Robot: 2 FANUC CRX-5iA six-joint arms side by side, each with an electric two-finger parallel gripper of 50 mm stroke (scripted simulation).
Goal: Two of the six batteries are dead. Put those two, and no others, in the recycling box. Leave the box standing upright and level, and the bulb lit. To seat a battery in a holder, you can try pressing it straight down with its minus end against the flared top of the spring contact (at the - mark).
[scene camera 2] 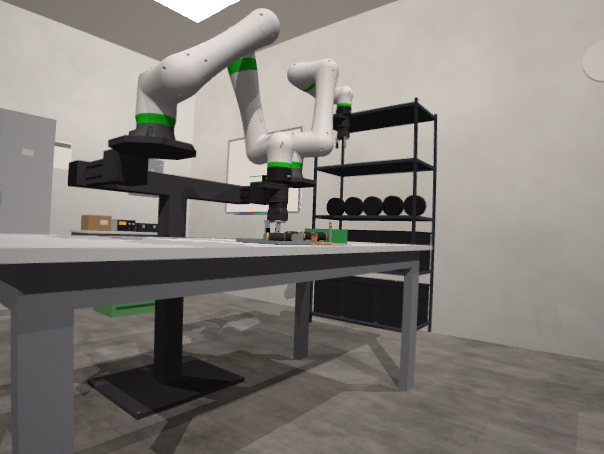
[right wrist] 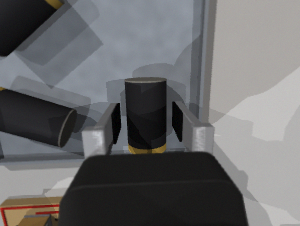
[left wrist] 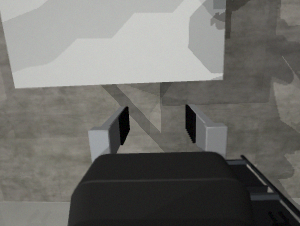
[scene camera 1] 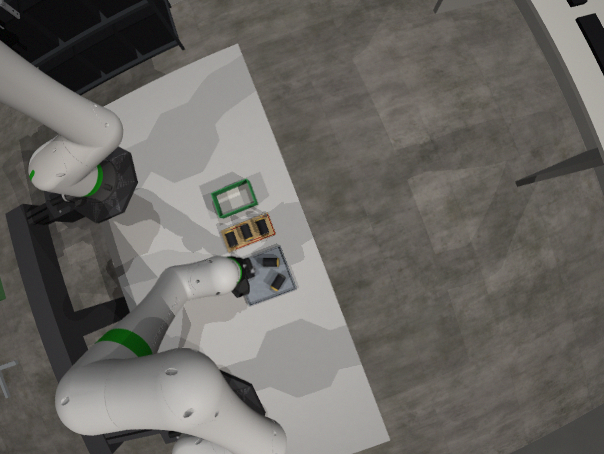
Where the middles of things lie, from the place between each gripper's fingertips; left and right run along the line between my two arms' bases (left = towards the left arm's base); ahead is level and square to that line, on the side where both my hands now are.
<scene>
Right now my right hand is 50 mm to the left of the grey tray [right wrist: 79, 61], 40 mm short of it and 30 mm above it.
Now: left hand 22 cm short of the grey tray, 102 cm to the left of it and 59 cm above it.
</scene>
